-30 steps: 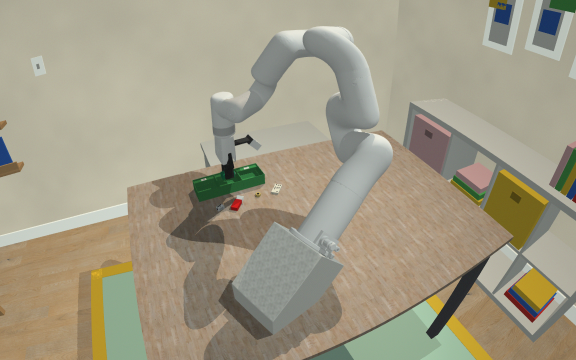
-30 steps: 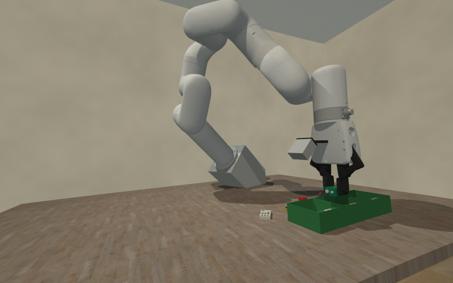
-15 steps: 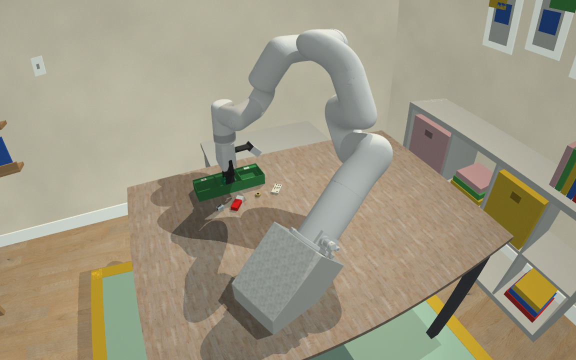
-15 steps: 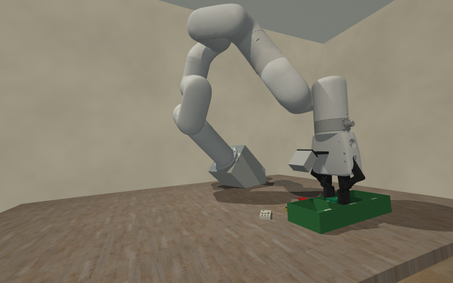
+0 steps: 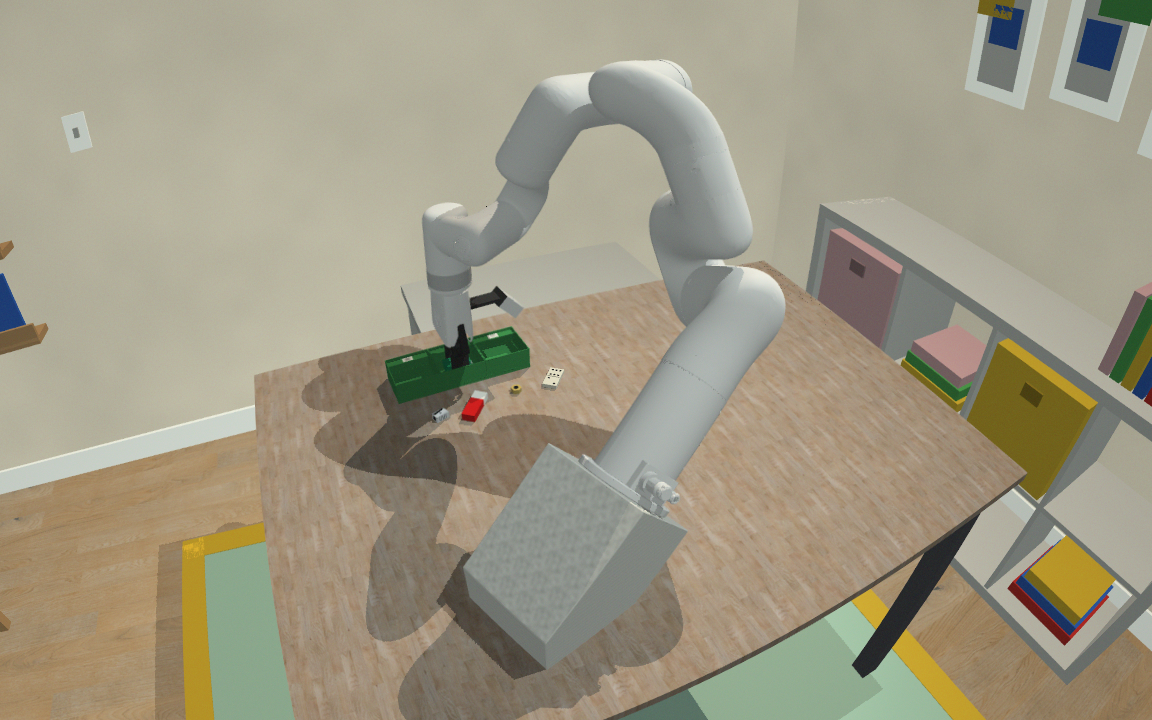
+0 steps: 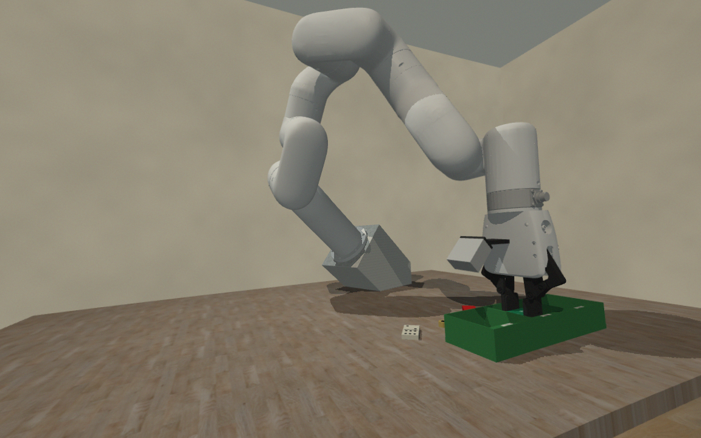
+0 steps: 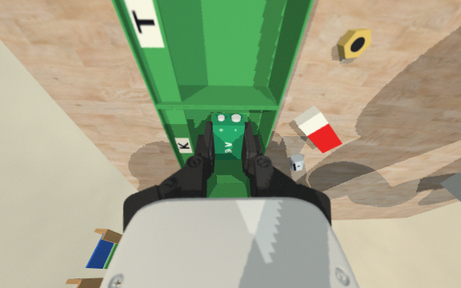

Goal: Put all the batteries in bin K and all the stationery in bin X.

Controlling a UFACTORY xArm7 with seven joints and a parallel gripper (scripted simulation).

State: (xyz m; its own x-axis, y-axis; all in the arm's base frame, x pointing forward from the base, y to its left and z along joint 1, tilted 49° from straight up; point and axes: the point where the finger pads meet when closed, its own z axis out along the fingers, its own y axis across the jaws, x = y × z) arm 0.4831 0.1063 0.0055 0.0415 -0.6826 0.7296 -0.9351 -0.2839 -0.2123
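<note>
Now: the green bin tray 20 mm below my hand and 10 mm ahead of it. From my hand the other things lie so: red-and-white eraser: 100 mm behind, 30 mm below; green 9 V battery: 10 mm to the right, 10 mm below; yellow nut: 90 mm behind, 80 mm to the right, 30 mm below.
</note>
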